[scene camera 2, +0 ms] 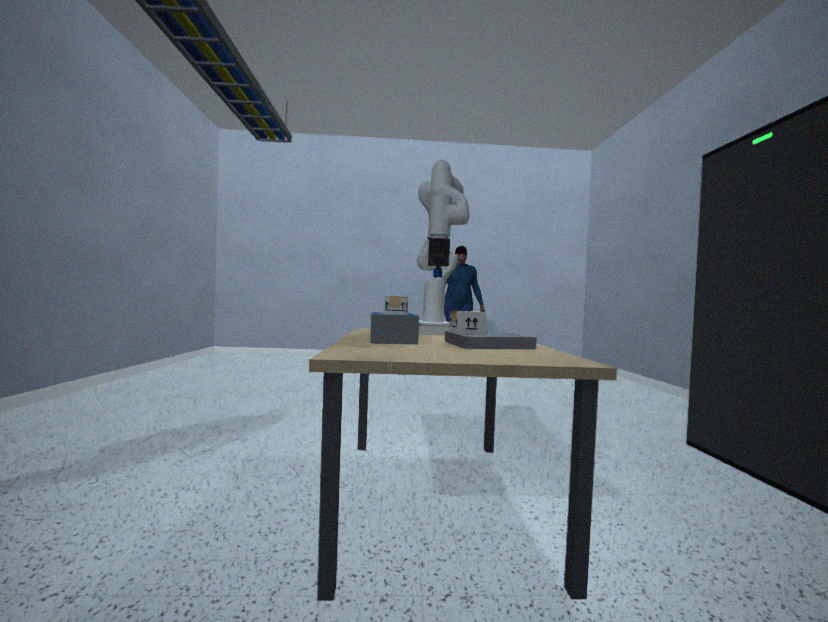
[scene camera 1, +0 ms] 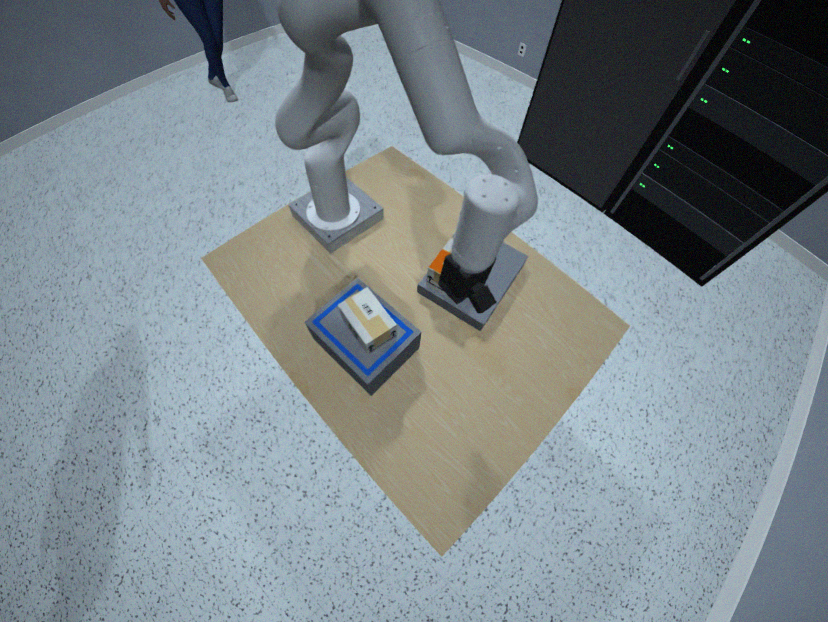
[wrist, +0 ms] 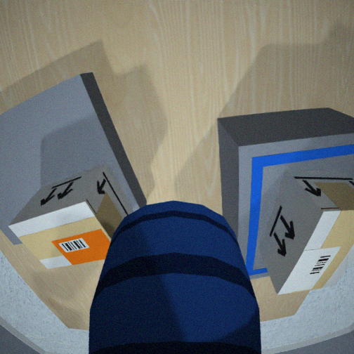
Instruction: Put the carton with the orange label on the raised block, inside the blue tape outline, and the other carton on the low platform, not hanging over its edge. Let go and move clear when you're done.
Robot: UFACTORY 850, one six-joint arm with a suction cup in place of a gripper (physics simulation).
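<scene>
The carton with the orange label (scene camera 1: 438,260) (scene camera 2: 471,322) (wrist: 82,245) stands upright on the low platform (scene camera 1: 511,262) (scene camera 2: 508,342) (wrist: 30,130), near the side facing the block. The other carton (scene camera 1: 368,314) (scene camera 2: 395,303) (wrist: 319,260), with a white label, stands on the raised block (scene camera 1: 372,382) (scene camera 2: 394,329) (wrist: 280,128). It hides part of the blue tape outline (scene camera 1: 340,347) (wrist: 256,200), so its exact fit inside is hard to tell. My suction cup (scene camera 2: 437,272) (wrist: 175,245) is open and bears nothing. It hangs well above both cartons, between them in scene camera 2; the arm hides it in scene camera 1.
The platform and block stand apart on the wooden table (scene camera 1: 468,401) (scene camera 2: 461,368) (wrist: 165,30). The arm's base plate (scene camera 1: 334,239) is bolted at the table's back. A person (scene camera 2: 460,284) stands behind the table. Dark server cabinets (scene camera 1: 595,100) (scene camera 2: 756,301) stand to one side.
</scene>
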